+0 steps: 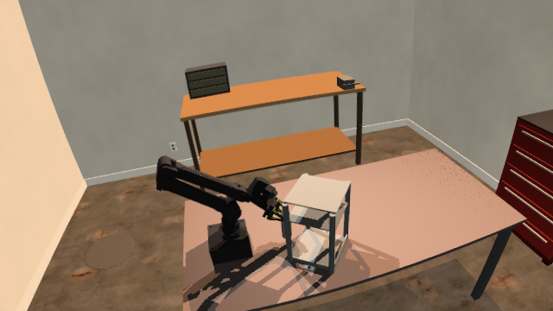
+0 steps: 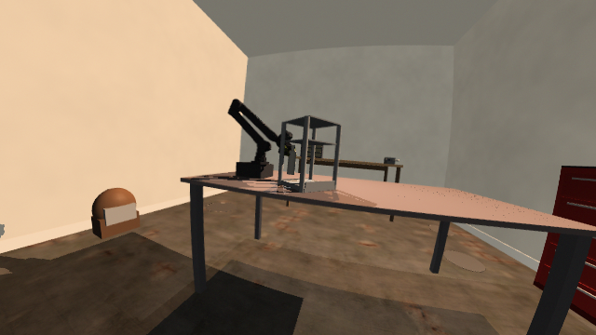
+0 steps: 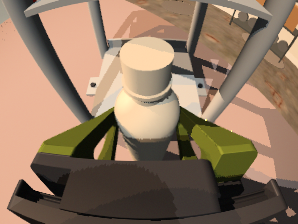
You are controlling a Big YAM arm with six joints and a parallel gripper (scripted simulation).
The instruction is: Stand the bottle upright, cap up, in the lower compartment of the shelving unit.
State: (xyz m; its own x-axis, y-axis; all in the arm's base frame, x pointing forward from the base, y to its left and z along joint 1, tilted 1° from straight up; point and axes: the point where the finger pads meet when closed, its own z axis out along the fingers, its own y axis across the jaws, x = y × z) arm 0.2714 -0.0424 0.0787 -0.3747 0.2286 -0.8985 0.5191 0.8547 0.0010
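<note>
Now: hand 140 mm short of the shelving unit, 90 mm to the left of it and 10 mm below it. From my hand the other things lie so: pale bottle: right at my hand.
</note>
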